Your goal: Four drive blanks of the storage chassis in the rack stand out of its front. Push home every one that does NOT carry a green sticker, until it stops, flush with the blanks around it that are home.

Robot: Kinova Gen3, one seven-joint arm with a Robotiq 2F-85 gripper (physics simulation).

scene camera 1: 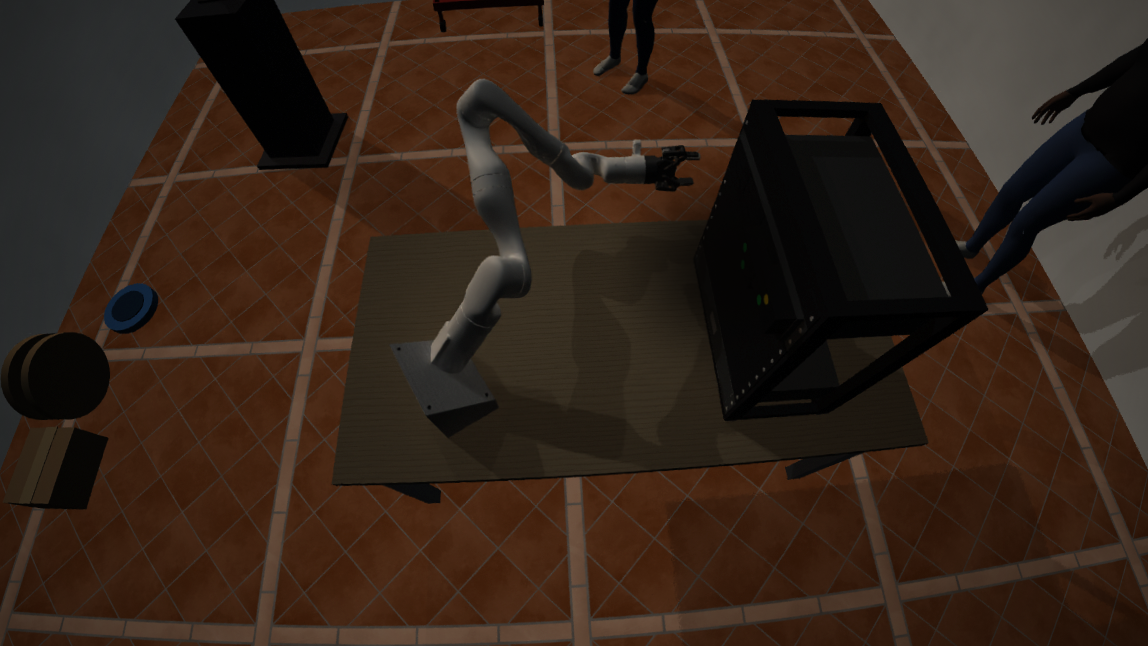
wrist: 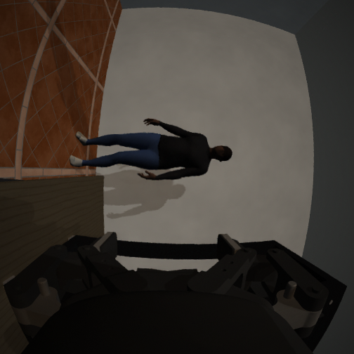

Path:
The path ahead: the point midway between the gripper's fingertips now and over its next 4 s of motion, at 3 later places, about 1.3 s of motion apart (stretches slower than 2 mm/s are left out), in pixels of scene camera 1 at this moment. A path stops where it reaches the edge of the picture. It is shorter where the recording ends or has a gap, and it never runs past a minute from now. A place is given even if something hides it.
My gripper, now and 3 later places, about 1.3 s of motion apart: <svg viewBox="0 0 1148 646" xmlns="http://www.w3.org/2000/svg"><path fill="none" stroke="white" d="M696 169L704 222L706 210L706 201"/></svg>

